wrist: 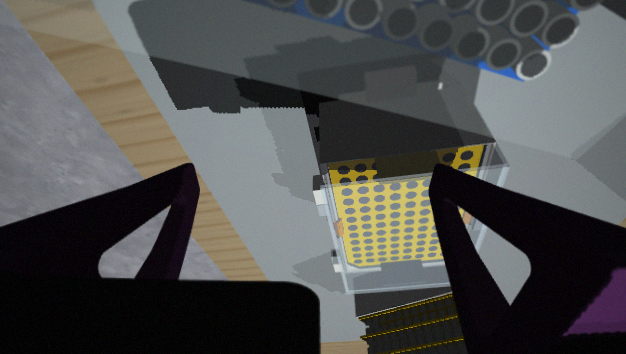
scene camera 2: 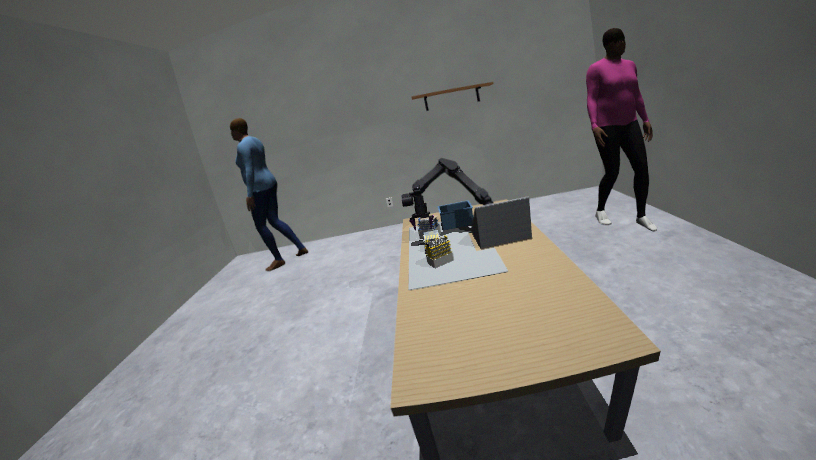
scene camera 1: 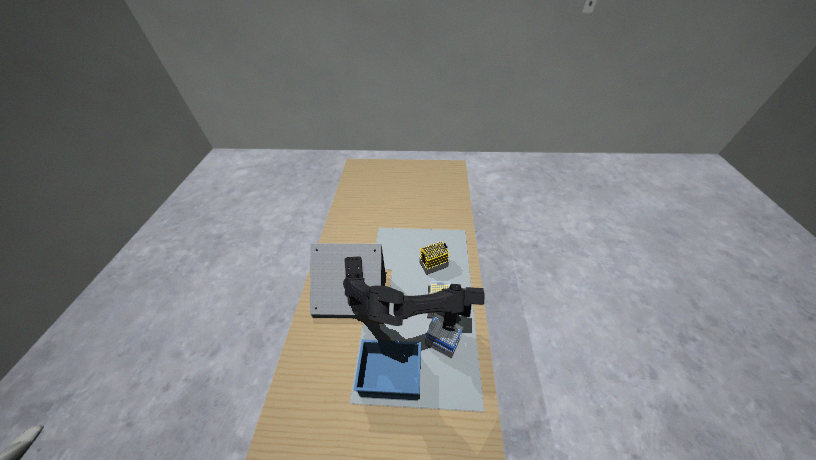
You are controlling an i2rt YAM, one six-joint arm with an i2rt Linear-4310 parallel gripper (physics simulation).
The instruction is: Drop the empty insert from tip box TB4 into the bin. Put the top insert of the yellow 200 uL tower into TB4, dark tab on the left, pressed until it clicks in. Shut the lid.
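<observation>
My gripper (scene camera 1: 450, 327) (scene camera 2: 424, 224) (wrist: 314, 176) is open, fingers wide apart with nothing between them. It hangs over the blue-edged tip stack end of the mat. A tip box with a yellow perforated insert (scene camera 1: 438, 286) (wrist: 390, 220), seemingly TB4, has clear plastic around it; its label is not readable and I cannot tell how its lid stands. In the wrist view, the right finger covers part of it. The yellow tower (scene camera 1: 434, 255) (scene camera 2: 438, 248) (wrist: 410, 320) stands beyond the box on a grey base. The blue bin (scene camera 1: 388, 394) (scene camera 2: 455, 218) stands on the mat's near left.
A blue-edged tip stack (scene camera 1: 444, 338) (wrist: 435, 32) stands close under the gripper. A grey perforated panel (scene camera 1: 337, 280) (scene camera 2: 502, 221) stands beside the pale mat (scene camera 1: 400, 242) (scene camera 2: 457, 277). The arm stretches across the mat. Two people stand away from the wooden table (scene camera 1: 411, 188) (scene camera 2: 502, 337).
</observation>
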